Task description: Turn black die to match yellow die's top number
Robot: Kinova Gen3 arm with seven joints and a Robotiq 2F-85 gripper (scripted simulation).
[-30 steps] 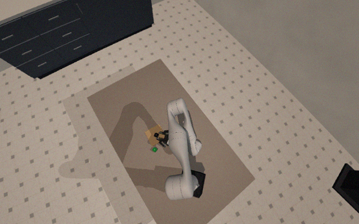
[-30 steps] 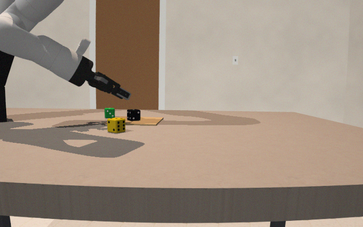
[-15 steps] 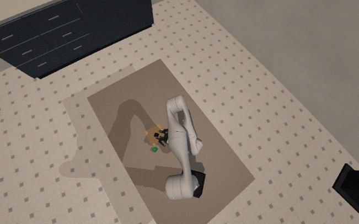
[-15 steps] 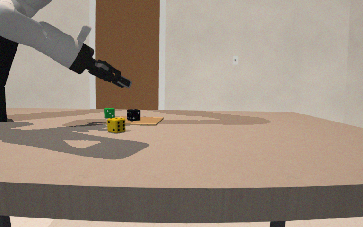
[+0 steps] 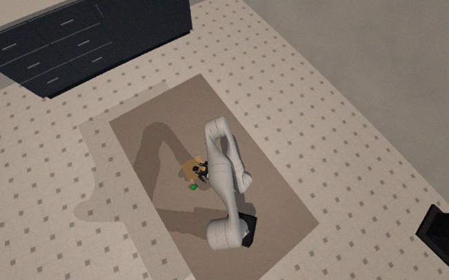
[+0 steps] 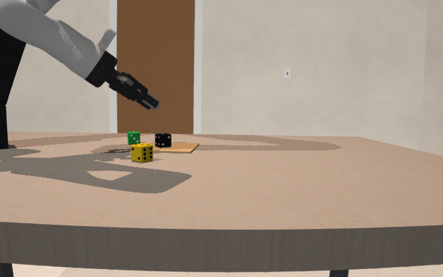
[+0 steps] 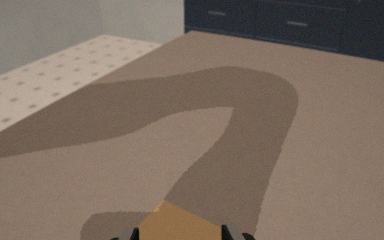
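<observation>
Right now my hand is 9 cm above the black die, 3 cm short of it and 2 cm to the right of it. The rest, counted from my hand: green die (10 cm to the left, 9 cm below, 5 cm behind); yellow die (14 cm to the right, 9 cm below); mat (11 cm below, 4 cm ahead, 2 cm to the left).
</observation>
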